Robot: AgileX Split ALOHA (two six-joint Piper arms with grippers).
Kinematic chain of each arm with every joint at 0, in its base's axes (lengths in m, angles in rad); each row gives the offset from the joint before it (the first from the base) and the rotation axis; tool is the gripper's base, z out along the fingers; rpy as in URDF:
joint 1: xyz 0 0 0.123 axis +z
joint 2: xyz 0 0 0 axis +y
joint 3: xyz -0.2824 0 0.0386 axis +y
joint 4: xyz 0.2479 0 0.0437 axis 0.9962 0 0.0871
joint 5: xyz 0 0 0 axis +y
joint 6: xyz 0.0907 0 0.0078 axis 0.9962 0 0.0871
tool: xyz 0 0 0 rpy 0 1.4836 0
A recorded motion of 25 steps. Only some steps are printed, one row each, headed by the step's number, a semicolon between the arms.
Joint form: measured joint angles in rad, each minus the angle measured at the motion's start. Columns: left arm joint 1, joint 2, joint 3, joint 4, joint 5, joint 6; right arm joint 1, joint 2, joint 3, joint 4, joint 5, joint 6.
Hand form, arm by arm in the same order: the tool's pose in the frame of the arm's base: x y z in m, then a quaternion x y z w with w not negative. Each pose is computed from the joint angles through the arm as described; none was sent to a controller.
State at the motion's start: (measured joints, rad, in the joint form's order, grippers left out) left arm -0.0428 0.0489 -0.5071 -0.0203 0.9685 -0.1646; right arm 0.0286 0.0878 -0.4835 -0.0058 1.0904 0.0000
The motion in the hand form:
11: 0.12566 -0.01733 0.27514 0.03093 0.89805 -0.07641 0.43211; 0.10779 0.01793 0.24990 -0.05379 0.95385 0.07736 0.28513
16: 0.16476 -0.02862 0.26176 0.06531 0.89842 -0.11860 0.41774; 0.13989 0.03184 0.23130 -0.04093 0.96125 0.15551 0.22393
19: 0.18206 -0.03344 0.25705 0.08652 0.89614 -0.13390 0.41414; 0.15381 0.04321 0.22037 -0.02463 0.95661 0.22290 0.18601
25: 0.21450 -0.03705 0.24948 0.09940 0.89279 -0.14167 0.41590; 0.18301 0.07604 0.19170 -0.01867 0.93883 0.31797 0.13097
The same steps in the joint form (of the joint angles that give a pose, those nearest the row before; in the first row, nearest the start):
11: -0.0001 0.6271 0.0000 -0.2134 -0.3684 0.3210; -0.0001 0.6060 -0.0034 0.2183 -0.2078 -0.1714
16: 0.0000 0.8350 -0.0133 -0.5174 -0.4897 0.6418; 0.0000 0.8250 -0.0092 0.4360 -0.2694 -0.2856
19: 0.0000 0.9264 -0.0334 -0.6774 -0.5165 0.8281; 0.0000 0.9393 -0.0096 0.6263 -0.2693 -0.3842
25: 0.0000 1.0810 -0.0850 -0.8926 -0.5731 1.0724; 0.1016 1.1935 -0.0168 0.9753 -0.3331 -0.6025

